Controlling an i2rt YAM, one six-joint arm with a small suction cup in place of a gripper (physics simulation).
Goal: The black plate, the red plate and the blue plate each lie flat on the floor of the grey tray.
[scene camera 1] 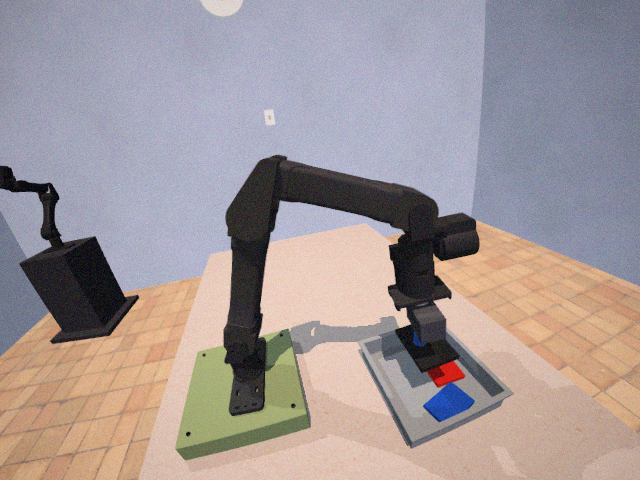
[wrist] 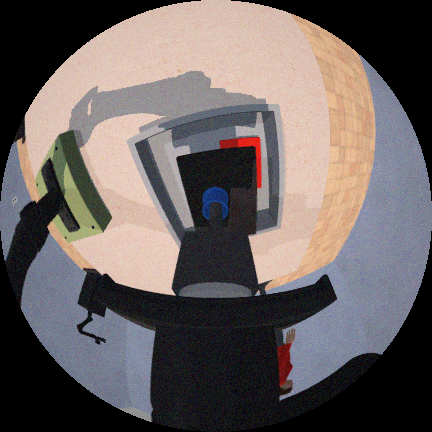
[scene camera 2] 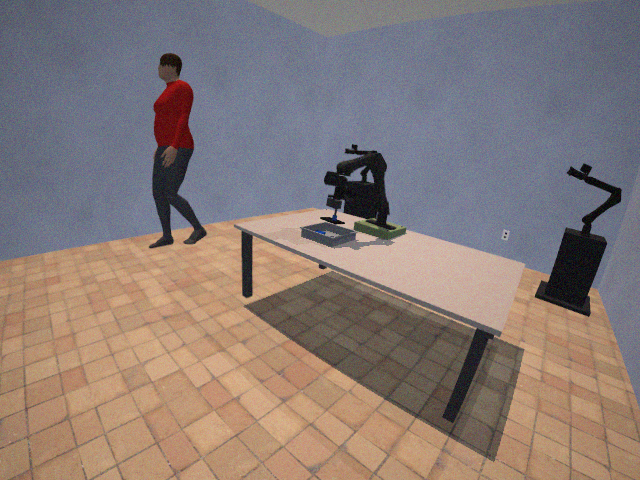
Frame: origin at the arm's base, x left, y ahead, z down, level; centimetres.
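Where they show: end effector, tool point: (scene camera 1: 420, 344) (wrist: 215, 193) (scene camera 2: 333, 221); arm's base, origin of the base link: (scene camera 1: 250, 372) (wrist: 57, 197) (scene camera 2: 380, 225).
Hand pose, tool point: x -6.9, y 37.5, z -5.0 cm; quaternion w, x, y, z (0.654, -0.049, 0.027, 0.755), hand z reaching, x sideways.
Each offset is from my tool point to the top centre of the thing. Level surfaces: height alone.
My gripper (scene camera 1: 418, 338) (scene camera 2: 334, 217) (wrist: 215, 200), a small blue suction cup, holds the black plate {dz -1.8, dx -0.5, dy +0.6 cm} (scene camera 1: 433, 357) (scene camera 2: 339, 222) (wrist: 200, 170). The plate hangs roughly level above the grey tray {dz +4.8, dx -2.0, dy +1.0 cm} (scene camera 1: 419, 419) (scene camera 2: 325, 238) (wrist: 274, 150), over its far part in scene camera 1. The red plate {dz +8.5, dx +0.2, dy +5.8 cm} (scene camera 1: 450, 374) (wrist: 258, 167) lies on the tray floor, partly hidden by the black plate. The blue plate {dz +8.5, dx -9.2, dy +2.4 cm} (scene camera 1: 447, 404) (scene camera 2: 320, 232) lies turned at an angle in the tray's near end in scene camera 1; whether it is fully flat I cannot tell. It is hidden in the wrist view.
The green base block (scene camera 1: 206, 387) (scene camera 2: 364, 228) (wrist: 80, 210) carries my arm, left of the tray in scene camera 1. A person (scene camera 2: 173, 113) in a red top is beyond the table {dz +9.8 cm} (scene camera 2: 444, 273). Another arm stands on a black pedestal (scene camera 1: 77, 294) (scene camera 2: 577, 268).
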